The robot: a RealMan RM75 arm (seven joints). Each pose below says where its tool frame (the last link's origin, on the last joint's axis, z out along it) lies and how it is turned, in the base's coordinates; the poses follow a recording.
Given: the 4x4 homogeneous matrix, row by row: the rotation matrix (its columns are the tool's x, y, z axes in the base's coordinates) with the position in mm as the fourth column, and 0 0 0 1 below. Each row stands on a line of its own.
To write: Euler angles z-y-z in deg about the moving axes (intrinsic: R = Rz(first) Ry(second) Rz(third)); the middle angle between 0 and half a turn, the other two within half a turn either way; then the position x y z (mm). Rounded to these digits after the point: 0 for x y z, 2 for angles. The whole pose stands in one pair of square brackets.
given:
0.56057, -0.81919, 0.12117, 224
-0.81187, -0.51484, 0.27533, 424
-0.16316, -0.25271, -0.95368, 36
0, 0, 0, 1
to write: [66.25, 162.49, -57.15, 224, 424, 36]
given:
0.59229, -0.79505, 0.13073, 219
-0.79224, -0.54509, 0.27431, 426
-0.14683, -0.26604, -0.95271, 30
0, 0, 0, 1
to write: [64.52, 162.31, -61.11, 219, 426, 30]
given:
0.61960, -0.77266, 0.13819, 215
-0.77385, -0.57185, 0.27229, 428
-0.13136, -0.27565, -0.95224, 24
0, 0, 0, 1
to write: [63.09, 162.22, -64.52, 215, 428, 24]
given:
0.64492, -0.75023, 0.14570, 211
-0.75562, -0.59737, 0.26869, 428
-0.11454, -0.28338, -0.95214, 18
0, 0, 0, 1
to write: [61.53, 162.20, -67.99, 211, 428, 18]
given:
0.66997, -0.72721, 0.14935, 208
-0.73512, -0.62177, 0.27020, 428
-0.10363, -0.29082, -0.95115, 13
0, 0, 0, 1
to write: [61.07, 162.02, -70.39, 208, 428, 13]
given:
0.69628, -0.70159, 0.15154, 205
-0.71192, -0.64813, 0.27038, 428
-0.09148, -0.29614, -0.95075, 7
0, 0, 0, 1
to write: [60.73, 161.94, -72.83, 205, 428, 7]
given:
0.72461, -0.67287, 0.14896, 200
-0.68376, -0.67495, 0.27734, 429
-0.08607, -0.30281, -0.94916, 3
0, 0, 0, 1
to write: [61.76, 161.65, -74.13, 200, 429, 3]
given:
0.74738, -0.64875, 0.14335, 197
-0.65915, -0.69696, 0.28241, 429
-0.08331, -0.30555, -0.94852, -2
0, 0, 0, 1
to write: [63.09, 161.54, -74.75, 197, 429, -2]
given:
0.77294, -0.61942, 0.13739, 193
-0.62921, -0.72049, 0.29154, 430
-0.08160, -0.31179, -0.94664, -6
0, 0, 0, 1
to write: [64.77, 161.20, -75.33, 193, 430, -6]
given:
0.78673, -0.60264, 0.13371, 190
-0.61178, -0.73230, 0.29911, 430
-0.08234, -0.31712, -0.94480, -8
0, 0, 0, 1
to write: [65.91, 160.87, -75.44, 190, 430, -8]
